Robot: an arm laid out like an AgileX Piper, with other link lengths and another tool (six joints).
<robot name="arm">
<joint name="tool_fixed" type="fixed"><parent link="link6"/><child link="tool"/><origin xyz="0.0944 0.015 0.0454" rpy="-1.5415 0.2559 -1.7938"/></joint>
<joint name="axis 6" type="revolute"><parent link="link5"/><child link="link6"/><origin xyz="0.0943 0 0.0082" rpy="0 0 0"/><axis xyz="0.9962 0 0.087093"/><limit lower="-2.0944" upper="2.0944"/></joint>
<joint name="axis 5" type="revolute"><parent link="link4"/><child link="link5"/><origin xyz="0 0 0" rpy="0 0 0"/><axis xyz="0 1 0"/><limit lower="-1.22" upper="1.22"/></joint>
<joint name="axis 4" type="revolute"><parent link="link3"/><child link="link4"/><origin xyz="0.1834 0 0.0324" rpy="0 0 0"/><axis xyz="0.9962 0 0.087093"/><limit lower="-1.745" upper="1.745"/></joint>
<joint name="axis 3" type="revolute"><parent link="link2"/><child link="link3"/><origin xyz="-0.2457 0 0.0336" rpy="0 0 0"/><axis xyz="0 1 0"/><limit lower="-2.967" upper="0"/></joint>
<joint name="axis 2" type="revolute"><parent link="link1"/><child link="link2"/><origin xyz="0 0 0" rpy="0 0 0"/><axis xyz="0 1 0"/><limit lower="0" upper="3.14"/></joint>
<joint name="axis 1" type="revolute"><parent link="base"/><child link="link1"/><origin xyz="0 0 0.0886" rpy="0 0 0"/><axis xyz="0 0 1"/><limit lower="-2.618" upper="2.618"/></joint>
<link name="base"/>
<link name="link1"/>
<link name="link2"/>
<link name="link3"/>
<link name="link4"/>
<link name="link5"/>
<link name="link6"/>
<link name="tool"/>
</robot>
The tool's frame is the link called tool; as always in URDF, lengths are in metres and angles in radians.
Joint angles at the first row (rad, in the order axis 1, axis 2, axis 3, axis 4, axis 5, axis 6):
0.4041, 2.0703, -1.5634, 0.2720, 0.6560, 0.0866
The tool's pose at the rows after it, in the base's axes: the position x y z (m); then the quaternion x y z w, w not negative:
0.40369 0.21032 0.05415 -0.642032 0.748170 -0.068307 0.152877
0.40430 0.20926 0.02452 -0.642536 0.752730 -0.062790 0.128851
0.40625 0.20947 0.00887 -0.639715 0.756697 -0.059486 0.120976
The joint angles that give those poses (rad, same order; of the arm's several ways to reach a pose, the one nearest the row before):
0.4053, 2.1449, -1.5834, 0.2709, 0.6549, 0.0997
0.4053, 2.2158, -1.5847, 0.2696, 0.6336, 0.1024
0.4053, 2.2590, -1.5906, 0.2762, 0.6123, 0.1036

